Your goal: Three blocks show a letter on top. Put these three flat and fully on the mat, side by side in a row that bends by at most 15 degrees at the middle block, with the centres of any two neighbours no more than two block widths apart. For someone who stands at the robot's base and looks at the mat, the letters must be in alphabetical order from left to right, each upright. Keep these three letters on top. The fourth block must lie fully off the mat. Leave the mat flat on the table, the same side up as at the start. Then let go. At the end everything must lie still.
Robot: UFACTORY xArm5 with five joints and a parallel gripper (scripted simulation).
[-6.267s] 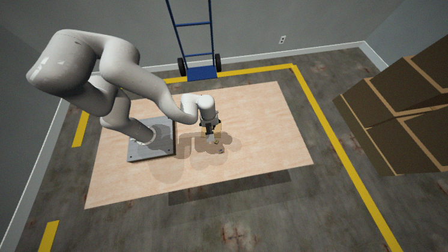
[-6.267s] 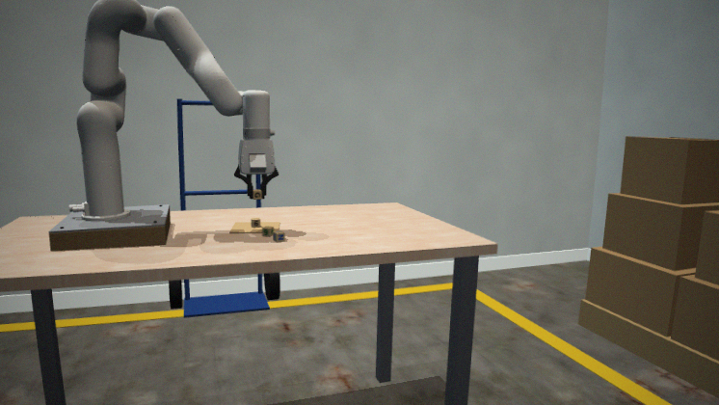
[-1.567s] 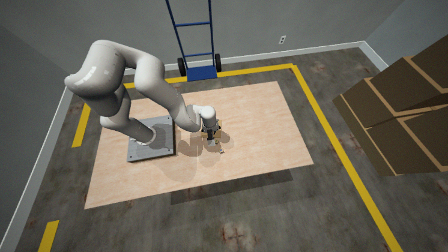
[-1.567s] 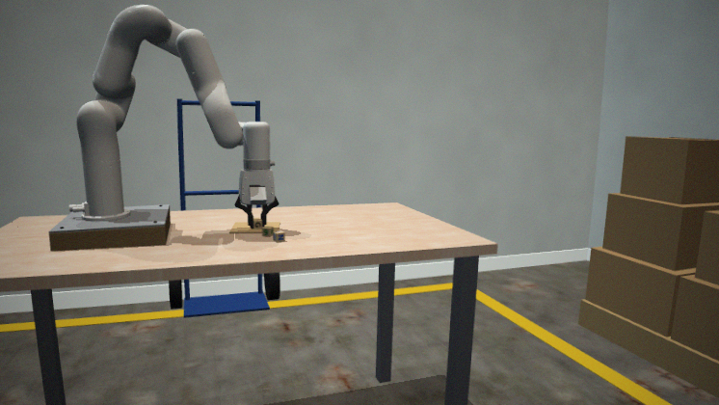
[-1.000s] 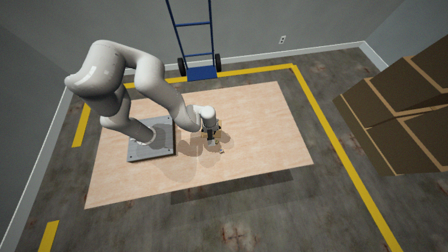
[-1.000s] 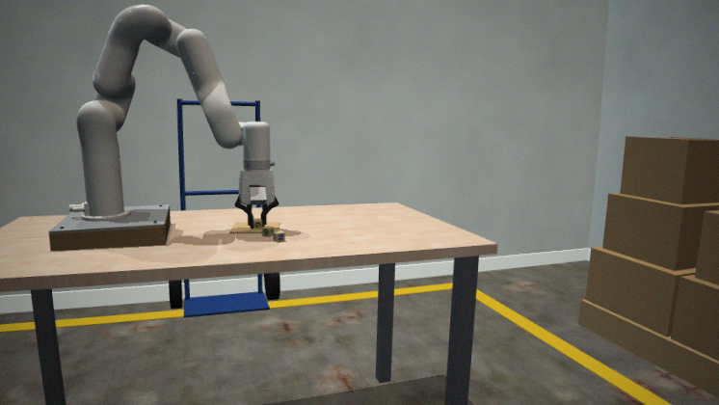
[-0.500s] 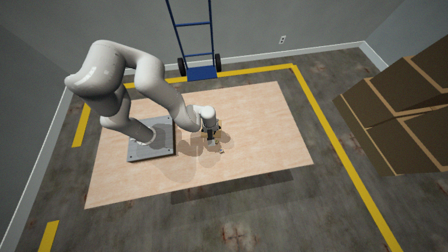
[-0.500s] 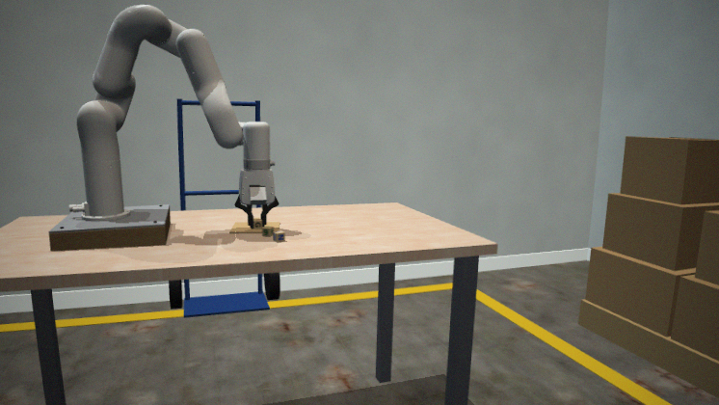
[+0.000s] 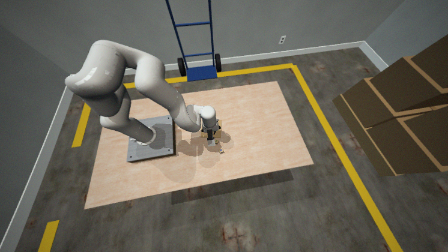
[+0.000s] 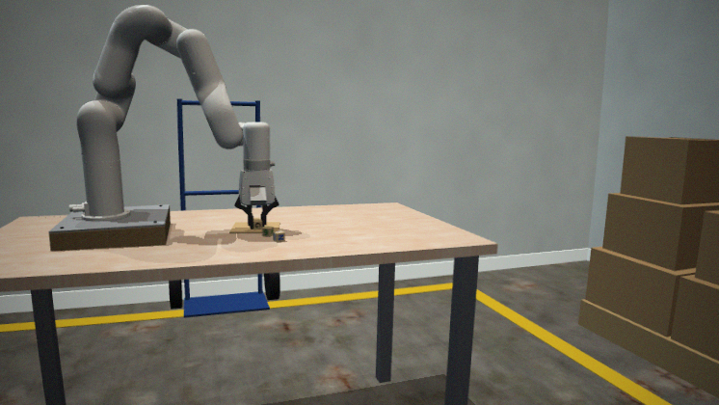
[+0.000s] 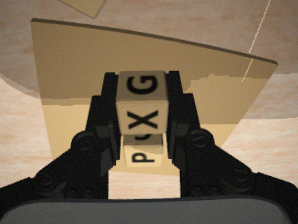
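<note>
Right now the block is 10 mm below my hand. Also, from my hand: tan mat 40 mm to the left, 30 mm below.
</note>
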